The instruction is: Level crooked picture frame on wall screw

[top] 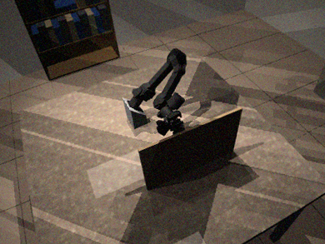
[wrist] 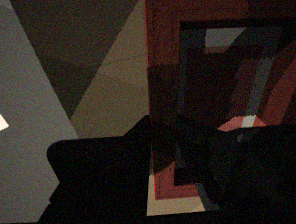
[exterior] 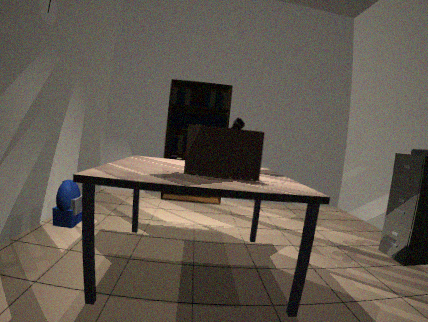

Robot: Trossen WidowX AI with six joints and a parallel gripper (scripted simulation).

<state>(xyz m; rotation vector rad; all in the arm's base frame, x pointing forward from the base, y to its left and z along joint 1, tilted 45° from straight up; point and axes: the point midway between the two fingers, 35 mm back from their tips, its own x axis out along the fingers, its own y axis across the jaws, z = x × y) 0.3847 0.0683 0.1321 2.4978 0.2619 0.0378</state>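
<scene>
Now: the picture frame 5 cm below my gripper tip and 1 cm to the left of it. From my gripper tip the other things lie so: wall panel (6 cm below, 3 cm to the left, 1 cm ahead).
</scene>
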